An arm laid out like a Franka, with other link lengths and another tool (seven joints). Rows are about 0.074 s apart.
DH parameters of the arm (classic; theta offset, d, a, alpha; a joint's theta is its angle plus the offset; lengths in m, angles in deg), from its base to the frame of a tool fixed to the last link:
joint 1: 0 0.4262 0 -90
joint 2: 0 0 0 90
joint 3: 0 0.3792 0.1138 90
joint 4: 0 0 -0.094 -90
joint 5: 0 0.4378 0 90
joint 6: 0 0 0.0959 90
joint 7: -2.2 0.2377 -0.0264 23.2
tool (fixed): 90 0.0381 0 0
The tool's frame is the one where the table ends.
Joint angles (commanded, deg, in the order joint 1, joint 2, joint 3, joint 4, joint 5, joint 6, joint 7), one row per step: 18.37 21.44 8.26 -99.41 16.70 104.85 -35.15; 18.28 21.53 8.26 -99.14 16.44 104.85 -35.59; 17.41 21.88 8.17 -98.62 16.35 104.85 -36.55; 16.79 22.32 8.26 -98.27 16.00 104.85 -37.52; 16.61 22.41 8.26 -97.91 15.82 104.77 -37.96; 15.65 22.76 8.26 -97.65 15.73 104.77 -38.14; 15.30 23.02 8.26 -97.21 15.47 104.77 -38.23; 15.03 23.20 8.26 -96.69 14.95 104.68 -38.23; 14.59 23.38 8.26 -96.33 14.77 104.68 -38.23; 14.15 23.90 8.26 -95.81 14.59 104.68 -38.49; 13.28 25.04 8.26 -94.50 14.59 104.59 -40.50; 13.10 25.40 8.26 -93.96 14.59 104.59 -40.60; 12.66 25.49 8.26 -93.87 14.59 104.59 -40.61; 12.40 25.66 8.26 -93.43 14.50 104.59 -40.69
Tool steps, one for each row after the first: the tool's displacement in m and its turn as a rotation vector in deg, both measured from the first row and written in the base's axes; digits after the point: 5 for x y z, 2 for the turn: 0.00263 -0.00139 0.00056 0.05 -0.34 0.43; 0.01169 -0.01047 0.00003 0.41 -0.70 0.37; 0.01713 -0.01694 -0.00291 0.54 -0.90 0.88; 0.02040 -0.01890 -0.00156 0.66 -1.22 1.20; 0.02726 -0.02868 -0.00380 0.65 -1.19 0.43; 0.03210 -0.03243 -0.00387 0.58 -1.46 0.27; 0.03698 -0.03629 -0.00268 0.30 -1.87 0.26; 0.04174 -0.04088 -0.00230 0.24 -2.09 -0.11; 0.04702 -0.04543 -0.00474 0.25 -2.18 -0.25; 0.05855 -0.05345 -0.00871 1.12 -2.59 0.67; 0.06254 -0.05448 -0.00896 1.26 -2.77 0.55; 0.06528 -0.05915 -0.00935 1.26 -2.77 0.11; 0.06941 -0.06161 -0.00820 1.32 -3.06 -0.06
